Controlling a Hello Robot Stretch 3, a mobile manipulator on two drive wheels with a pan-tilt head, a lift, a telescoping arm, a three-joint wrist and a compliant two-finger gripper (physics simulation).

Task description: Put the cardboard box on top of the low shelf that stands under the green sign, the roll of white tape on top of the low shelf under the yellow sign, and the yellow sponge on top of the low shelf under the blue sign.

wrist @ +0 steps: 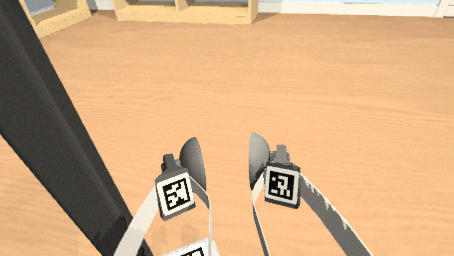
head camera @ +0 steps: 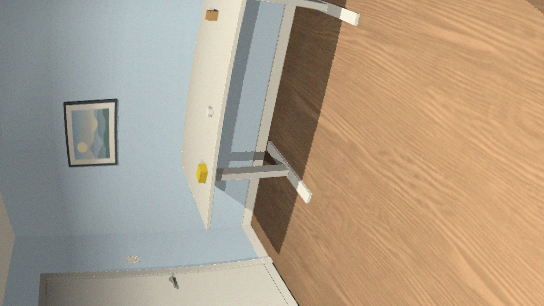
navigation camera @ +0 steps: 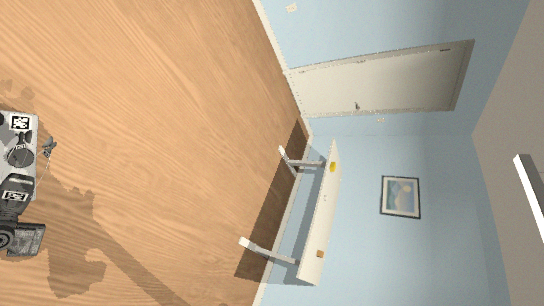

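Where they show: gripper, fingertip midpoint: point(wrist: 224, 153) point(navigation camera: 41, 133); robot's base, origin of the base link: point(navigation camera: 20, 156).
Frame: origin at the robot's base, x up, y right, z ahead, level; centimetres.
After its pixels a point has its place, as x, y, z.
Note:
The cardboard box point(head camera: 212, 15) {75.4, 91.8, 180.7} point(navigation camera: 320, 254) {76.0, 92.4, 180.7}, the roll of white tape point(head camera: 210, 111) {73.5, 38.0, 193.2} point(navigation camera: 325, 198) {73.7, 38.3, 193.5} and the yellow sponge point(head camera: 202, 173) {75.2, 6.3, 211.4} point(navigation camera: 332, 166) {75.0, 6.0, 211.7} are spaced apart on a long white table point(head camera: 197, 95) {72.0, 55.3, 226.3} point(navigation camera: 323, 220) {72.0, 62.9, 197.3} against the blue wall. The head and navigation views are turned sideways. My gripper point(wrist: 224, 153) {43.3, -8.4, 5.0} is open with nothing between its fingertips, above the wooden floor and away from the table. Parts of low wooden shelves point(wrist: 185, 13) {7.2, -206.0, 46.5} show at the top of the wrist view. The green, yellow and blue signs do not show.
A white door point(head camera: 165, 287) {99.9, -80.7, 280.7} point(navigation camera: 380, 85) {122.7, -96.2, 259.5} is near the sponge's end of the table. A framed picture point(head camera: 91, 132) {147.9, 42.3, 273.2} point(navigation camera: 400, 197) {149.0, 42.9, 272.8} hangs above the table. The table's legs point(head camera: 255, 172) {28.1, 5.8, 245.8} point(navigation camera: 272, 255) {26.5, 104.3, 171.5} stand on feet that reach out over the floor. A dark mast point(wrist: 55, 125) {47.3, -11.6, -5.4} crosses the wrist view's left side.

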